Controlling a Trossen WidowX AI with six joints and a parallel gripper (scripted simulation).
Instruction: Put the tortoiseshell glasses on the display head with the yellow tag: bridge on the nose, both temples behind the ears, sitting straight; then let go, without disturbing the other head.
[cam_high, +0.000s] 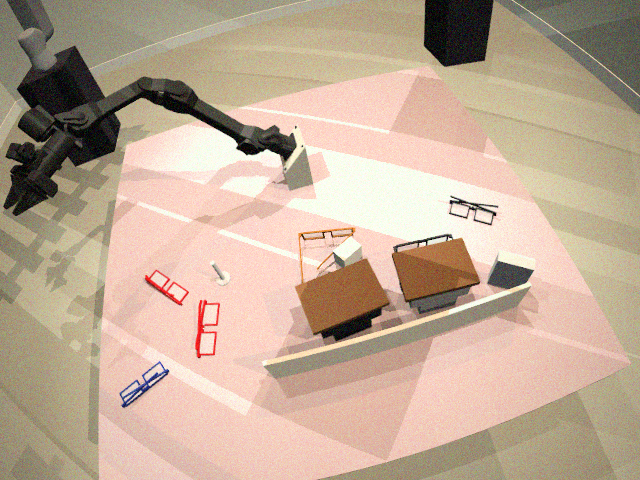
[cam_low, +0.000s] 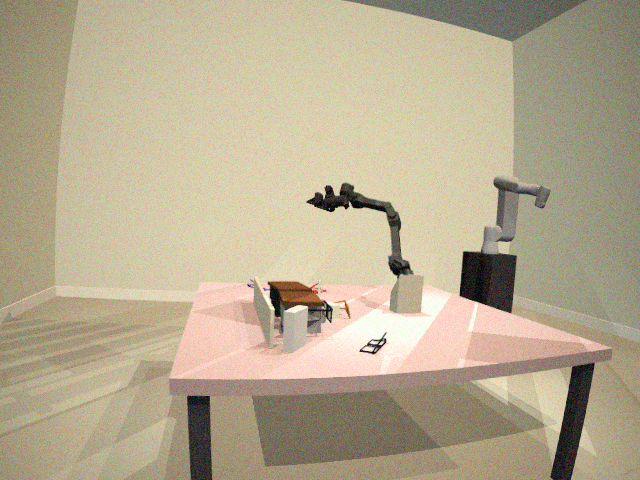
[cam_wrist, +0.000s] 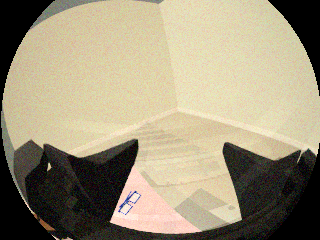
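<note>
Right now my gripper tip is 2 cm short of the white peg, 35 cm to the right of it and 41 cm above it. From my gripper tip the other things lie so: pale tag block 6 cm ahead, 68 cm to the left, 41 cm below; then long white wall 32 cm ahead, 74 cm to the left, 38 cm below; then grey block 26 cm ahead, 104 cm to the left, 38 cm below.
</note>
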